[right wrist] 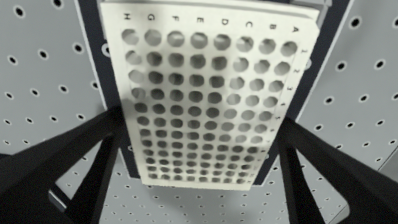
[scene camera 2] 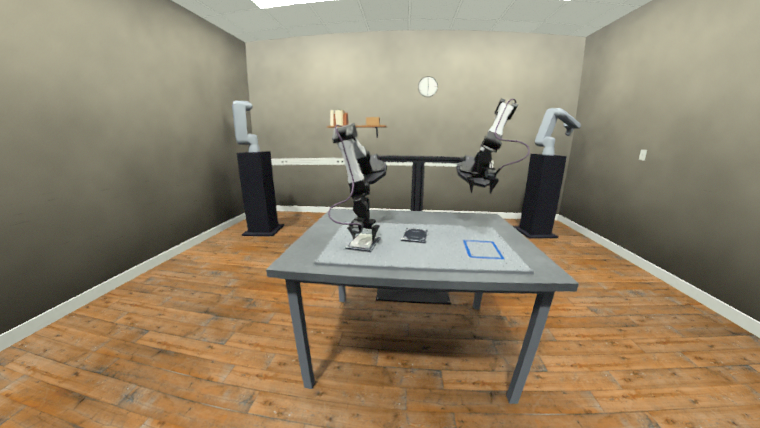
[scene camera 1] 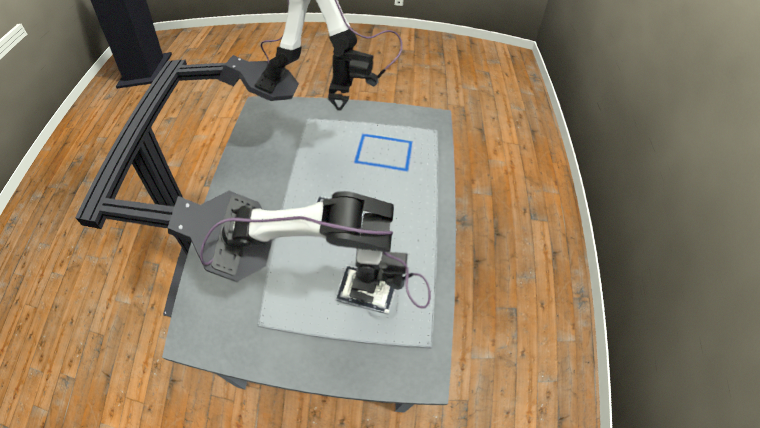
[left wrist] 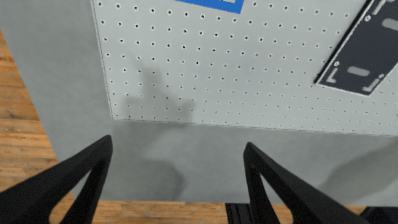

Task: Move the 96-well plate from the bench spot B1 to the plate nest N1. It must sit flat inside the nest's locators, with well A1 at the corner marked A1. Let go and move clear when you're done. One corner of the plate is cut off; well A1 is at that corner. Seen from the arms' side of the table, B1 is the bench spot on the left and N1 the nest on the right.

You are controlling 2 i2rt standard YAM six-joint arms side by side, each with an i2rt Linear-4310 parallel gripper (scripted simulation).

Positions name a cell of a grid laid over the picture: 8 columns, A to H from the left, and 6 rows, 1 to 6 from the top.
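Note:
Here I can see my left gripper (scene camera 1: D2) and my right gripper (scene camera 1: D5). The left wrist view has my left gripper (left wrist: D4) too, but the white 96-well plate is out of frame in that left wrist view. You get the plate (right wrist: E4) from the right wrist, along with my right gripper (right wrist: E4).

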